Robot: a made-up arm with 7 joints.
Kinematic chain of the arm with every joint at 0, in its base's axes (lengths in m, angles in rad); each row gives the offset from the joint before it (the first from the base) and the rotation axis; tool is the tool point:
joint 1: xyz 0 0 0.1 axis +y
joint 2: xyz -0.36 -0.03 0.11 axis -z
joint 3: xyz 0 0.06 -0.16 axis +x
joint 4: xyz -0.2 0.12 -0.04 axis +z
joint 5: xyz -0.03 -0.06 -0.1 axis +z
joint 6: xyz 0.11 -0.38 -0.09 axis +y
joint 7: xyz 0 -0.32 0.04 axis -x
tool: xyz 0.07 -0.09 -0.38
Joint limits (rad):
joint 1: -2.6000..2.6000
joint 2: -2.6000..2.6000
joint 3: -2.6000..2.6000
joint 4: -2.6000..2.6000
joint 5: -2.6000..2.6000
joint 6: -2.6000..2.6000
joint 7: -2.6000..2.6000
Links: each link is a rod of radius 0.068 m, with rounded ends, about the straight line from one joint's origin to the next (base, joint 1, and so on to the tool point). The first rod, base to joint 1, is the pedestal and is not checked.
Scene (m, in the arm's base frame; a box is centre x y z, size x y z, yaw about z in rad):
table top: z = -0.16
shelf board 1: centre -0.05 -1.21 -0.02 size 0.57 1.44 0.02 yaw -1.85
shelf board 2: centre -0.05 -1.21 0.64 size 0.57 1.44 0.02 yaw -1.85
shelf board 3: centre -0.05 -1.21 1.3 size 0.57 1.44 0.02 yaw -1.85
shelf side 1: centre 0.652 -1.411 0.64 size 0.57 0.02 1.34 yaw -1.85
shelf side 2: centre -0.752 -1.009 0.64 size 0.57 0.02 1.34 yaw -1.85
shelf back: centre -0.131 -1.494 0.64 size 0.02 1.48 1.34 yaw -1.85
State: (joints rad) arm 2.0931 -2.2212 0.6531 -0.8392 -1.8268 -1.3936 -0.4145
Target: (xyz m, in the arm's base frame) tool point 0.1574 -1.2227 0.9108
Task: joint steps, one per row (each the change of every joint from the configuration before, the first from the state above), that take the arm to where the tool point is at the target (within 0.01 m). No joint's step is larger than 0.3 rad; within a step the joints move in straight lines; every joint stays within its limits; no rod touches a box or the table.
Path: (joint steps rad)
1: -0.0393 -0.0341 0.0782 -0.0208 -0.0569 -0.1013 -0.2823
2: -0.0392 -0.0342 0.0782 -0.0209 -0.0569 -0.1014 -0.2823
3: -0.0393 -0.0341 0.0782 -0.0208 -0.0569 -0.1013 -0.2822
4: -0.1159 0.2038 -0.1528 -0.1510 -0.1135 0.1005 0.1407
5: -0.1159 0.2038 -0.1529 -0.1509 -0.1135 0.1005 0.1408
6: 0.0240 -0.0050 -0.0531 0.0603 0.0934 0.0858 0.2623
7: 0.0239 -0.0050 -0.0532 0.0603 0.0933 0.0859 0.2623
8: 0.0240 -0.0050 -0.0531 0.0604 0.0934 0.0858 0.2623
9: 0.0240 -0.0050 -0.0532 0.0603 0.0933 0.0858 0.2623

